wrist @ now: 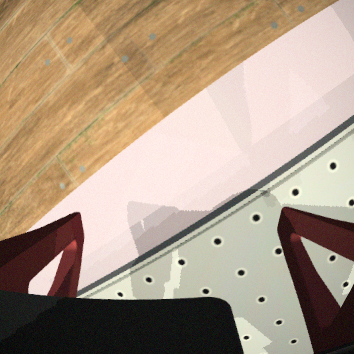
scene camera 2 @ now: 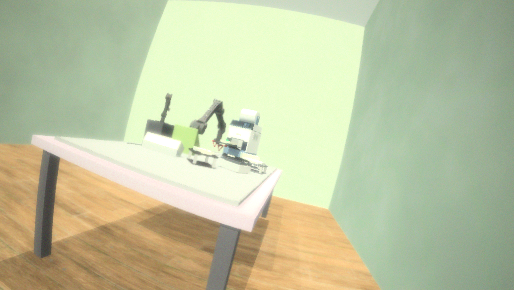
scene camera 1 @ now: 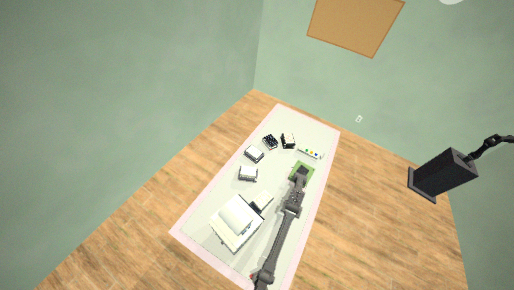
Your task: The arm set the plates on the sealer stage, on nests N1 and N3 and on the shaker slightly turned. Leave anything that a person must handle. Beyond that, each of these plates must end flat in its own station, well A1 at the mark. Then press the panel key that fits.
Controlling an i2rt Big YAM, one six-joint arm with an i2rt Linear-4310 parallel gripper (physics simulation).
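My gripper [scene camera 1: 257,281] [scene camera 2: 217,145] [wrist: 183,222] is open and empty, low over the table's edge beyond the sealer. The white sealer [scene camera 1: 232,223] [scene camera 2: 245,134] has a pale plate [scene camera 1: 263,200] on its stage. White-topped plates sit on two stations, one plate [scene camera 1: 248,171] nearer the sealer and another plate [scene camera 1: 254,152] farther off. Beyond them stand a dark block with many wells [scene camera 1: 270,141] and a dark station with a pale top [scene camera 1: 288,138]. The key panel [scene camera 1: 310,152] [scene camera 2: 162,144] has green, yellow and blue keys. Nest labels, A1 marks and small turns are too small to tell.
The arm's base stands on a green board [scene camera 1: 308,166]. In the wrist view, the perforated table surface [wrist: 230,290] meets a pink border [wrist: 175,170], with the wooden floor [wrist: 75,100] beyond. A dark pedestal [scene camera 1: 442,172] with another arm stands apart from the table.
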